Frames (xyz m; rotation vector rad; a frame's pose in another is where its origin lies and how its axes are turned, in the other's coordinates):
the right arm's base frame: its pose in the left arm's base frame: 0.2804 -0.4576 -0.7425 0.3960 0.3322 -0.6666
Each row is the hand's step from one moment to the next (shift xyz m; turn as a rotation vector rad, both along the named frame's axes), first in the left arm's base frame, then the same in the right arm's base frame.
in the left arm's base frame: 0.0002 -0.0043 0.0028 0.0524 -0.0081 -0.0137
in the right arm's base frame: 0.0012 -0.0023 0.0044 0.0487 0.0250 0.0006
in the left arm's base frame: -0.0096 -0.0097 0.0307 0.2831 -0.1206 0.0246
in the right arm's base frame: -0.0148 -0.0057 0.0296 0.2626 0.1043 0.1245
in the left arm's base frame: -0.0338 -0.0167 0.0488 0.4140 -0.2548 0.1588
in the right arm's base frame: -0.0366 -0.0220 0.0445 0.3740 0.1265 0.3251
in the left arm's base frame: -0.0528 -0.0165 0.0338 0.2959 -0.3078 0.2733
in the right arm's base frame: -0.0444 -0.0379 0.0281 0.2668 0.0397 0.4292
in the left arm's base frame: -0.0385 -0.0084 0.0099 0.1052 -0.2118 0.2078
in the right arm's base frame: -0.0281 -0.0287 0.0059 0.1026 -0.0320 0.2959
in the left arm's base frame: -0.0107 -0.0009 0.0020 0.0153 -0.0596 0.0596
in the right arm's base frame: -0.0083 -0.0071 0.0003 0.0178 -0.0181 0.0818
